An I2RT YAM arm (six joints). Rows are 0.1 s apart.
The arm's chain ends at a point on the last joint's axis. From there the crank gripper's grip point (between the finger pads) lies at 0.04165 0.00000 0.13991 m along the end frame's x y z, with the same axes.
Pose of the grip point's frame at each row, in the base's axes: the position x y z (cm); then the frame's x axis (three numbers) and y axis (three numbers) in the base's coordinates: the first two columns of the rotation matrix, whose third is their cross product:
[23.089 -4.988 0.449 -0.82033 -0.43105 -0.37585 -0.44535 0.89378 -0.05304]
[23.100 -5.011 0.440 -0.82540 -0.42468 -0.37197 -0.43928 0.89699 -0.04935]
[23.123 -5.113 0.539 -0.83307 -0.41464 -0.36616 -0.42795 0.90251 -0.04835]
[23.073 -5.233 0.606 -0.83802 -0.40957 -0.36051 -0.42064 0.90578 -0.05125]
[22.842 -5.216 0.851 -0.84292 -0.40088 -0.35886 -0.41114 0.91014 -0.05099]
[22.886 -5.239 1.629 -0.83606 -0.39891 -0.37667 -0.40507 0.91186 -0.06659]
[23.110 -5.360 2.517 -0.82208 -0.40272 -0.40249 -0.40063 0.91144 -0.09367]
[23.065 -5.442 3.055 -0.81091 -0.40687 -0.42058 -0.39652 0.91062 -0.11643]
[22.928 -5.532 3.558 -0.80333 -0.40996 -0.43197 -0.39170 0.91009 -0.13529]
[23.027 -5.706 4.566 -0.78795 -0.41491 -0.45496 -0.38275 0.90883 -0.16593]
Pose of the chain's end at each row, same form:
[21.486 -4.926 14.958 -0.82033 -0.43105 -0.37585 -0.44535 0.89378 -0.05304]
[21.576 -4.958 14.958 -0.82540 -0.42468 -0.37197 -0.43928 0.89699 -0.04935]
[21.689 -5.015 15.066 -0.83307 -0.41464 -0.36616 -0.42795 0.90251 -0.04835]
[21.701 -5.048 15.138 -0.83802 -0.40957 -0.36051 -0.42064 0.90578 -0.05125]
[21.497 -5.009 15.385 -0.84292 -0.40088 -0.35886 -0.41114 0.91014 -0.05099]
[21.191 -4.933 16.125 -0.83606 -0.39891 -0.37667 -0.40507 0.91186 -0.06659]
[20.874 -4.861 16.934 -0.82208 -0.40272 -0.40249 -0.40063 0.91144 -0.09367]
[20.421 -4.760 17.395 -0.81091 -0.40687 -0.42058 -0.39652 0.91062 -0.11643]
[19.998 -4.671 17.833 -0.80333 -0.40996 -0.43197 -0.39170 0.91009 -0.13529]
[19.561 -4.585 18.702 -0.78795 -0.41491 -0.45496 -0.38275 0.90883 -0.16593]

